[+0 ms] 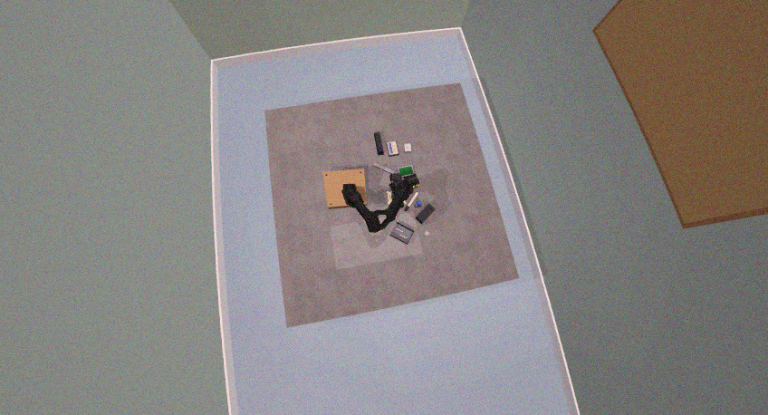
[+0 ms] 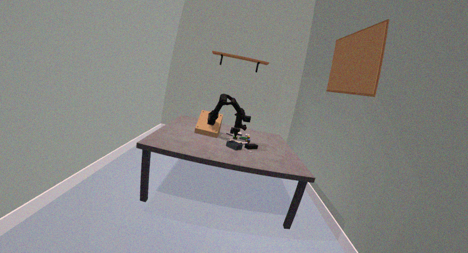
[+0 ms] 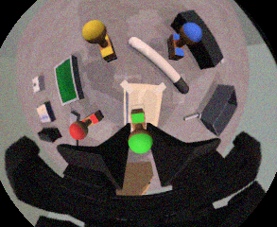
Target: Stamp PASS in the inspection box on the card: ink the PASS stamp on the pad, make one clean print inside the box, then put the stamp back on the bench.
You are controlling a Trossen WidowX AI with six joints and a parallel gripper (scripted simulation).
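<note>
Right now my gripper tip is 10 mm short of the cream card, 10 mm to the left of it and 40 mm above it. Round my gripper tip: red-knobbed stamp (10 mm behind, 90 mm to the left, 20 mm below); then black block (160 mm ahead, 120 mm to the right, 20 mm below); then green ink pad (80 mm ahead, 150 mm to the left, 40 mm below).
</note>
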